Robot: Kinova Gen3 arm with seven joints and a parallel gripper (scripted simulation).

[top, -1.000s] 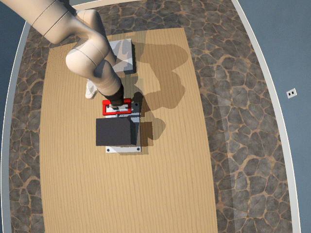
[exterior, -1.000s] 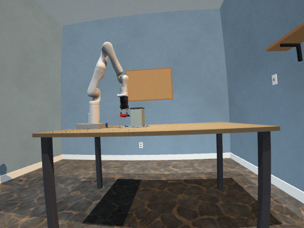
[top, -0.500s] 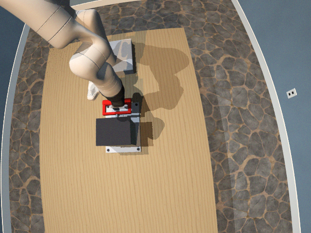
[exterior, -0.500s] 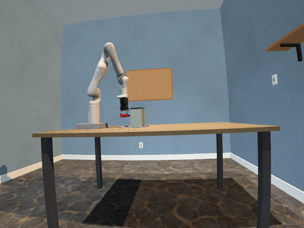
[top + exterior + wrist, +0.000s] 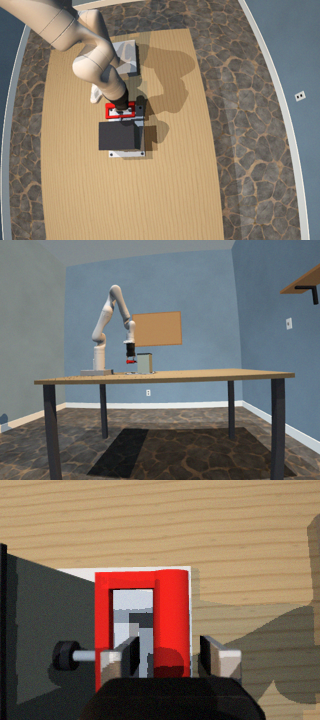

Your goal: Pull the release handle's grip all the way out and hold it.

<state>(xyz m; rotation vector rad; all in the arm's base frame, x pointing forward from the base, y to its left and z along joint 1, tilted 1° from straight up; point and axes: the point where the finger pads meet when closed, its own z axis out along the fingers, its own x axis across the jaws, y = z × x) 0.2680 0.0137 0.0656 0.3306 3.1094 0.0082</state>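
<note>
My gripper is now 90 mm short of the base plate, 20 mm to the left of it and 100 mm above it.
</note>
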